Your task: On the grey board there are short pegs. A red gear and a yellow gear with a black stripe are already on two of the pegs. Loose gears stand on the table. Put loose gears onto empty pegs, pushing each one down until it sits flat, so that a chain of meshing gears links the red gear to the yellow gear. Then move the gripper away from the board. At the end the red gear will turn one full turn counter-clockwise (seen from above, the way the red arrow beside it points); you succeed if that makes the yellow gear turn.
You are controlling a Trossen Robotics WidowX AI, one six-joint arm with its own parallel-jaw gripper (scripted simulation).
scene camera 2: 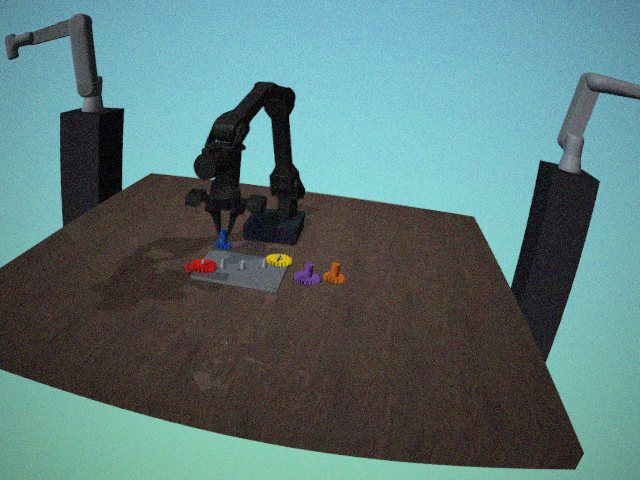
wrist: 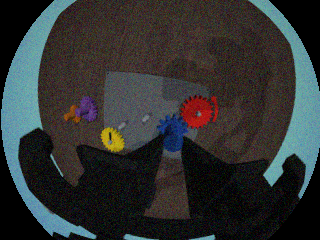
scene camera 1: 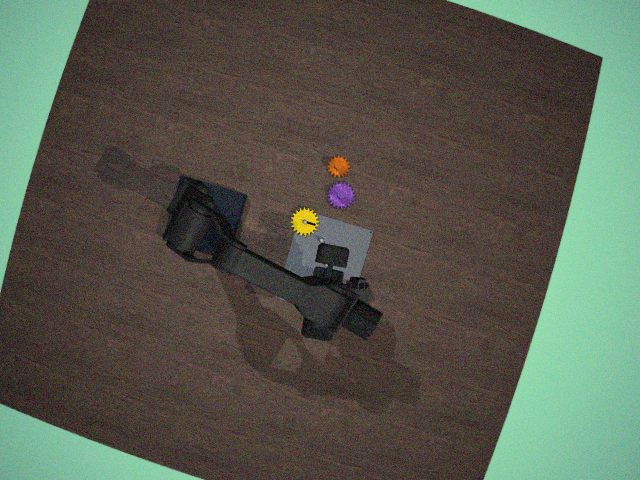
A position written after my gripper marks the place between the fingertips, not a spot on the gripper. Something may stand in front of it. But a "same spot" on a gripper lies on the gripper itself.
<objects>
my gripper: scene camera 2; wrist; scene camera 1 324, 288
same spot on my gripper: point(scene camera 2: 237, 209) = point(wrist: 103, 183)
</objects>
